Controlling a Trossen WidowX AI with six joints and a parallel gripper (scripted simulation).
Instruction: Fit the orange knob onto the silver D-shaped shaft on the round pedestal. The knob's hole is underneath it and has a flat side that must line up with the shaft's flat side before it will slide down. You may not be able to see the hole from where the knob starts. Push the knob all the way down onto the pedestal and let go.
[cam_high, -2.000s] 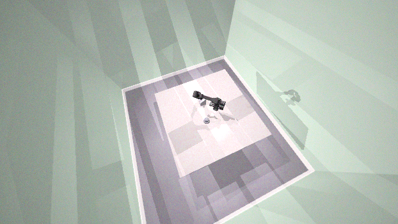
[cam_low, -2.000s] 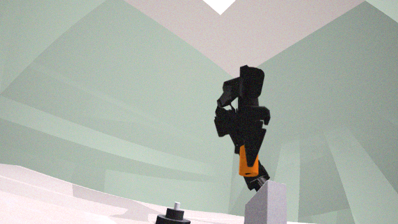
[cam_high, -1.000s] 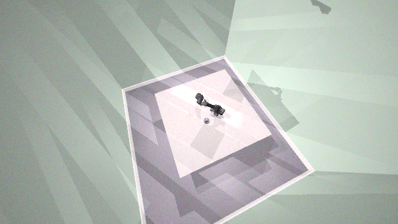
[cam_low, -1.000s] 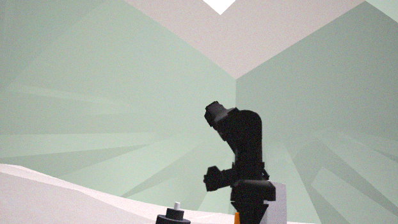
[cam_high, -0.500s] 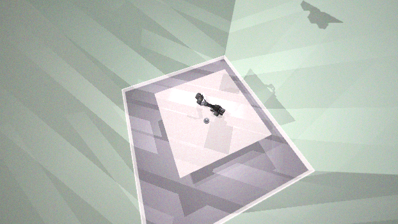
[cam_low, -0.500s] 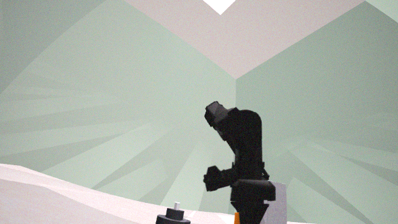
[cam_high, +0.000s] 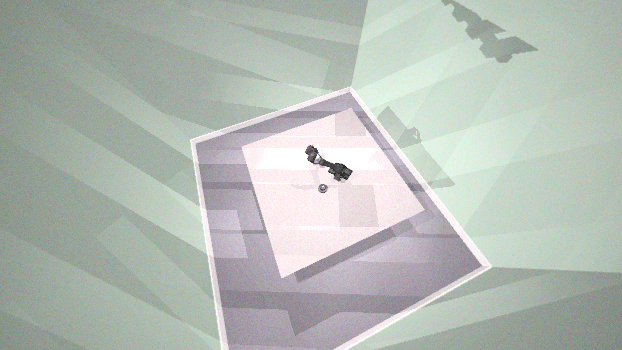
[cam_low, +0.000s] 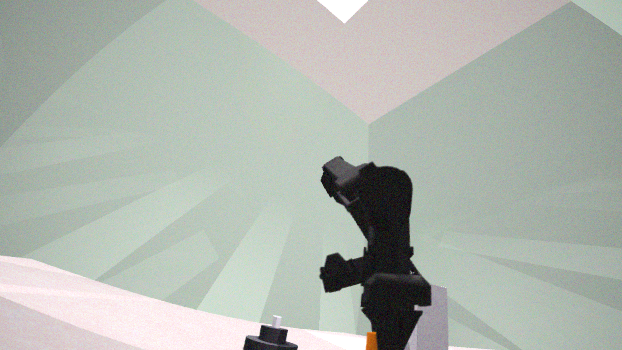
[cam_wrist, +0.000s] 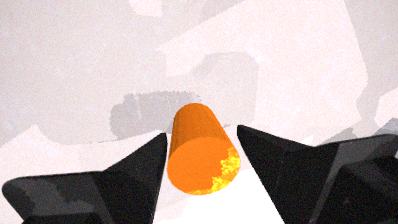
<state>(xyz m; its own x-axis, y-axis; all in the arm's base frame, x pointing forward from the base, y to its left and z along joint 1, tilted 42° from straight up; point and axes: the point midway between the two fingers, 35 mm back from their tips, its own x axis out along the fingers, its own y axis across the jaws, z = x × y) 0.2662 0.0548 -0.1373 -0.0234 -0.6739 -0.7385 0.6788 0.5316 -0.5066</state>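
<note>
Now: gripper tip 30 mm below the orange knob. The rest, counted from my gripper tip: round pedestal: 170 mm to the right, 60 mm ahead, 10 mm above.
</note>
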